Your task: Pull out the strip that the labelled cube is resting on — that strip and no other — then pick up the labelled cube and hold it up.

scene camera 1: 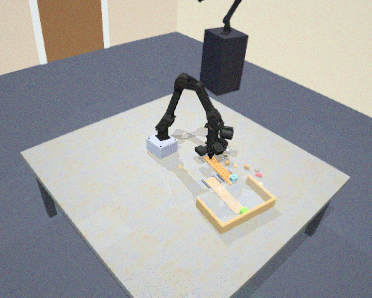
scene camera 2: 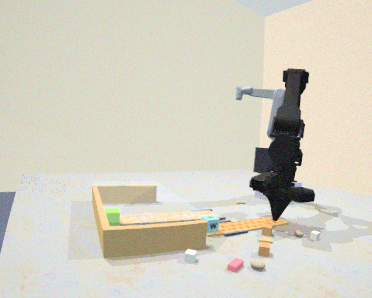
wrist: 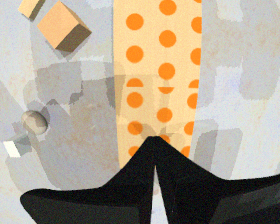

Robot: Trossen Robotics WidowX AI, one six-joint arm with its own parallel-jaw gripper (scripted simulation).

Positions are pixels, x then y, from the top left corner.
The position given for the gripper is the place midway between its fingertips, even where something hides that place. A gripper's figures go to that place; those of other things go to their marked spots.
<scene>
The gripper [wrist: 153,141]: 0.10 m from the lens. An orange dotted strip [wrist: 157,57] is 0.09 m from the lens. An orange cube [wrist: 65,32]: 0.09 m from the lens.
</scene>
